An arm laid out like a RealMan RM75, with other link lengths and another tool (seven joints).
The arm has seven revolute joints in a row. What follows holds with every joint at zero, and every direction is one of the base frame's. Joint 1 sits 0.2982 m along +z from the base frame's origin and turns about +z. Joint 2 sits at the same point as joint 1 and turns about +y. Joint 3 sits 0.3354 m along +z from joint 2 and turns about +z. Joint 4 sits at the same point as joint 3 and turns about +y. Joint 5 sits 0.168 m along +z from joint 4 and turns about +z. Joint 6 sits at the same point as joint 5 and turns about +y. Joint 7 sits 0.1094 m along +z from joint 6 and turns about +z. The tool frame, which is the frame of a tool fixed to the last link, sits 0.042 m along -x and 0.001 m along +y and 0.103 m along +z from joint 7; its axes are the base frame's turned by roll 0, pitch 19.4 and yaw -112.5 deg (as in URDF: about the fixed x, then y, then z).
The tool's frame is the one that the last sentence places.
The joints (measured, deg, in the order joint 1, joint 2, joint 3, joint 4, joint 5, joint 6, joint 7), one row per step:
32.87, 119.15, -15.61, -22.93, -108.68, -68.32, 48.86
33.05, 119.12, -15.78, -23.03, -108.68, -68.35, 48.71
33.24, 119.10, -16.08, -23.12, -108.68, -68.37, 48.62
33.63, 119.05, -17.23, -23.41, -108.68, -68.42, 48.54
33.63, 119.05, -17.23, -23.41, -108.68, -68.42, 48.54
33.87, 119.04, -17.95, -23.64, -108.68, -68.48, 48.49
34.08, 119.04, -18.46, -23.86, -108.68, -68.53, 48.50
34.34, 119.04, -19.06, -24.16, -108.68, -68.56, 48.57
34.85, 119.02, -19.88, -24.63, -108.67, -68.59, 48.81
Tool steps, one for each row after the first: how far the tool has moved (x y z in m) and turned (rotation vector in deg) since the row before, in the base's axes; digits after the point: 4 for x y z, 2 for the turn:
-0.0016, 0.0008, 0.0000, -0.01, -0.29, 0.39
-0.0019, 0.0007, -0.0005, -0.13, -0.29, 0.42
-0.0046, 0.0010, -0.0023, -0.62, -0.84, 1.11
0.0000, 0.0000, 0.0000, 0.00, 0.00, 0.00
-0.0030, 0.0005, -0.0015, -0.37, -0.53, 0.73
-0.0025, 0.0006, -0.0009, -0.24, -0.37, 0.55
-0.0029, 0.0009, -0.0009, -0.26, -0.43, 0.62
-0.0050, 0.0022, -0.0007, -0.34, -0.54, 0.93

